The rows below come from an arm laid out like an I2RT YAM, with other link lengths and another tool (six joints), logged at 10 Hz.
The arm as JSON. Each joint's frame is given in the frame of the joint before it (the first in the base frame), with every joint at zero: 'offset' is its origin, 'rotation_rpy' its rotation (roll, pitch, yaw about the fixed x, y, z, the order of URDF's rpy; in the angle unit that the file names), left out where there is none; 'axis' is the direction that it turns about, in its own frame. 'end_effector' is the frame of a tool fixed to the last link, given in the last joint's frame.
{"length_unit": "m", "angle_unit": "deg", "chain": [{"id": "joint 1", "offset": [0.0, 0.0, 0.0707], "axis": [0.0, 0.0, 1.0]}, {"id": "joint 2", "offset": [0.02, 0.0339, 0.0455], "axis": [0.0, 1.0, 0.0]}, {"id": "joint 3", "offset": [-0.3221, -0.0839, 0.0], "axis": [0.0, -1.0, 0.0]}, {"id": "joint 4", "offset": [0.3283, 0.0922, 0.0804], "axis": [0.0, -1.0, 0.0]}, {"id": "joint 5", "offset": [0.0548, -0.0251, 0.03], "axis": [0.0, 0.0, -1.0]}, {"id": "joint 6", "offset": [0.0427, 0.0, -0.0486], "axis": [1.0, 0.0, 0.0]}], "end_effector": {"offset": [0.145, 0.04, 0.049], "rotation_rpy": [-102.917, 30.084, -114.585]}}
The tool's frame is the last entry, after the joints.
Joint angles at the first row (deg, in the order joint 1, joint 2, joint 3, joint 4, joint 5, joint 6):
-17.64, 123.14, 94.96, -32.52, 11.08, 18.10
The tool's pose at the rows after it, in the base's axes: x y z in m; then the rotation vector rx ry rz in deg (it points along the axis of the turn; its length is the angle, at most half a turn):
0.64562, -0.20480, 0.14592, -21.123, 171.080, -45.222
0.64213, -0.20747, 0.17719, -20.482, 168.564, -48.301
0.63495, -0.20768, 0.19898, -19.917, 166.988, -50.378
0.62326, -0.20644, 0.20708, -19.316, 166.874, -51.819
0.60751, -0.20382, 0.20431, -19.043, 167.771, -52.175
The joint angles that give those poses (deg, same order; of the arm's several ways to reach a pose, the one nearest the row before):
-17.60, 120.08, 95.21, -32.64, 12.59, 16.57
-17.71, 117.35, 95.23, -32.64, 13.62, 15.50
-17.74, 114.76, 94.36, -32.62, 14.42, 14.86
-17.66, 112.36, 92.23, -32.58, 15.46, 14.77
-17.67, 109.94, 88.85, -32.39, 16.06, 14.94

